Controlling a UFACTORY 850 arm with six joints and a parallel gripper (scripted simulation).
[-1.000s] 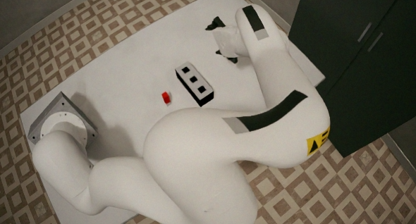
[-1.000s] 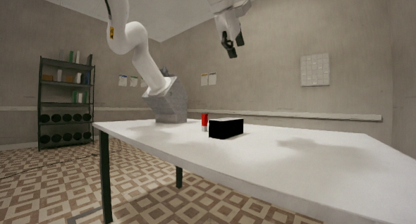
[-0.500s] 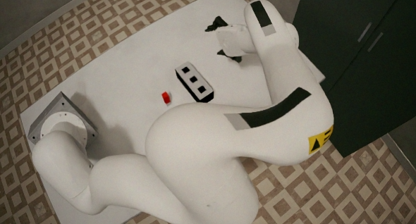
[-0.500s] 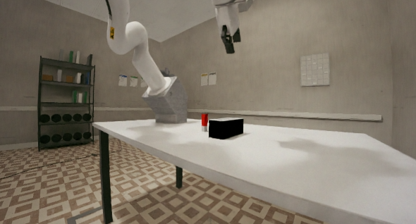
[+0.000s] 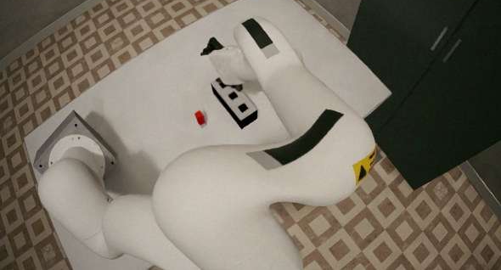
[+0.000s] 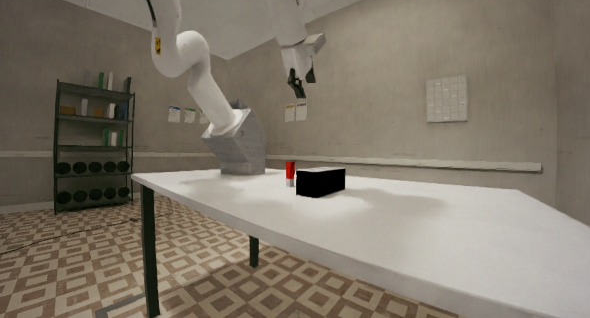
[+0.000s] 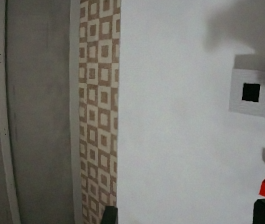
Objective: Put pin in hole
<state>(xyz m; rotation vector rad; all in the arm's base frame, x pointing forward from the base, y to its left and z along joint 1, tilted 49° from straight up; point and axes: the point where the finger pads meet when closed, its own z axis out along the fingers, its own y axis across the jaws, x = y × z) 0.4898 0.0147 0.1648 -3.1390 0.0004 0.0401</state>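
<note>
The pin lies 8 cm behind my hand, 4 cm to the left of it and 27 cm below it. Round my hand: black block 6 cm ahead, 1 cm to the left, 30 cm below.
</note>
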